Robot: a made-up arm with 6 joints. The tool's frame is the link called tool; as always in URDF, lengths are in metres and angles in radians. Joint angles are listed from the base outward.
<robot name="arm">
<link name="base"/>
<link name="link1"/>
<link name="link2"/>
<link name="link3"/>
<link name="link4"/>
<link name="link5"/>
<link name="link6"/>
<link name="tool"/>
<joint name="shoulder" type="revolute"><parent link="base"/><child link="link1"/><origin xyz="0 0 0.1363"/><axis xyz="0 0 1"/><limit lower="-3.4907" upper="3.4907"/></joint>
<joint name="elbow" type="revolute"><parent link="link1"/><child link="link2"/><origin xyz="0 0 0"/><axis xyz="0 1 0"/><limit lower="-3.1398" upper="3.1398"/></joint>
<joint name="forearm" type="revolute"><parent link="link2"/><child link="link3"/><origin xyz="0 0 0.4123"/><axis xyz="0 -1 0"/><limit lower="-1.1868" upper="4.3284"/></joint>
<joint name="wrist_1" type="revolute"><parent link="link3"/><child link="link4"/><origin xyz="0 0 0"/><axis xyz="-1 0 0"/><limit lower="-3.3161" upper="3.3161"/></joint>
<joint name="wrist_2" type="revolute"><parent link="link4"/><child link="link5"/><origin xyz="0.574 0 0"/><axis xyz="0 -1 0"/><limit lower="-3.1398" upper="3.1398"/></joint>
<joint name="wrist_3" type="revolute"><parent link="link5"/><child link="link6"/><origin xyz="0 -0.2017 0"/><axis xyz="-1 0 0"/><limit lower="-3.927" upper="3.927"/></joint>
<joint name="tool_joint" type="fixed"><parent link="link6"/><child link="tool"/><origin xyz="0 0 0"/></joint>
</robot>
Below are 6 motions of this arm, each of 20 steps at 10 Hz.
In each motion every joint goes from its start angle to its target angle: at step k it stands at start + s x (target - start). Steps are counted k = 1, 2, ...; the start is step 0. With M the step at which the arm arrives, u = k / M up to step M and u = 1 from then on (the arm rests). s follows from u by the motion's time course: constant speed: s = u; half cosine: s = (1 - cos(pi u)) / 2; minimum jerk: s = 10 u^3 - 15 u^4 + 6 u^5.
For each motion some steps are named. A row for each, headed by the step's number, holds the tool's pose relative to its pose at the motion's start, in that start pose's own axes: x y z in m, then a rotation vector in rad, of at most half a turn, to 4 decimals.
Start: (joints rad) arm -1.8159 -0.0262 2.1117 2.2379 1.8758 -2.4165
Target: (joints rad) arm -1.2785 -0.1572 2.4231 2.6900 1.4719 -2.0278
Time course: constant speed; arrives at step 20
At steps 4, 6, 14, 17, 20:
4: -0.0625 0.0311 -0.0034 -0.1026 -0.1275 -0.1348
6: -0.0948 0.0451 -0.0090 -0.1478 -0.1896 -0.2078
14: -0.2249 0.0908 -0.0581 -0.2809 -0.4166 -0.5357
17: -0.2723 0.1035 -0.0871 -0.3083 -0.4886 -0.6722
20: -0.3178 0.1140 -0.1217 -0.3219 -0.5507 -0.8149

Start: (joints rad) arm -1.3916 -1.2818 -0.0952 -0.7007 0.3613 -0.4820
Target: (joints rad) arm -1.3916 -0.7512 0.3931 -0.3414 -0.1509 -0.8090
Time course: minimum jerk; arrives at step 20
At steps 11, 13, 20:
11: 0.1273 -0.0184 -0.0138 -0.0200 0.2870 -0.1510
13: 0.1613 -0.0290 -0.0211 -0.0294 0.3573 -0.2137
20: 0.2048 -0.0471 -0.0332 -0.0450 0.4418 -0.3117

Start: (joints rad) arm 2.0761 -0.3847 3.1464 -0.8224 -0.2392 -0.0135
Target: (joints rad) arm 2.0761 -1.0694 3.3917 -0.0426 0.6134 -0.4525
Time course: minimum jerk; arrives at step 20
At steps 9, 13, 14, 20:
9: 0.0531 0.1850 0.2394 -0.1609 -0.6139 0.2796
13: -0.0038 0.3629 0.4190 -0.2802 -1.1379 0.6418
14: -0.0258 0.3975 0.4490 -0.3069 -1.2377 0.7258
20: -0.0869 0.4721 0.5074 -0.3757 -1.4535 0.9271

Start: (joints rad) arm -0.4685 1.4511 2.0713 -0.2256 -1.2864 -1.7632
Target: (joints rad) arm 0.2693 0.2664 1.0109 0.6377 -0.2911 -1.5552
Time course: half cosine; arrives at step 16
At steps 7, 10, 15, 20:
7: -0.1854 0.0684 -0.3058 -0.3745 0.0291 0.4366
10: -0.3744 0.0542 -0.4608 -0.6293 0.1056 0.7859
15: -0.5845 0.0018 -0.5346 -0.8578 0.2225 1.1784
20: -0.5911 -0.0003 -0.5354 -0.8643 0.2267 1.1915

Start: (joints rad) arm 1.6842 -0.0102 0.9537 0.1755 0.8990 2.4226
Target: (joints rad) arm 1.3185 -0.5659 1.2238 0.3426 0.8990 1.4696
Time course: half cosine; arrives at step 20
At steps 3, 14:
3: 0.0235 -0.0134 -0.0333 0.0211 0.0254 -0.0348
14: 0.2169 -0.3784 -0.4334 0.2899 0.1235 -0.6243

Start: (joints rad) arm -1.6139 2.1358 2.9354 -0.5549 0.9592 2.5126
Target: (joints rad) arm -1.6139 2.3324 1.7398 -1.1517 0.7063 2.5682
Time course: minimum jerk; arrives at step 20
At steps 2, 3, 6, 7, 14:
2: -0.0068 0.0044 -0.0003 -0.0027 -0.0053 0.0135
3: -0.0214 0.0133 -0.0010 -0.0085 -0.0165 0.0421
6: -0.1372 0.0709 -0.0160 -0.0558 -0.0948 0.2587
7: -0.2013 0.0934 -0.0305 -0.0834 -0.1319 0.3735
14: -0.7087 0.0417 -0.2856 -0.3935 -0.3160 1.3208

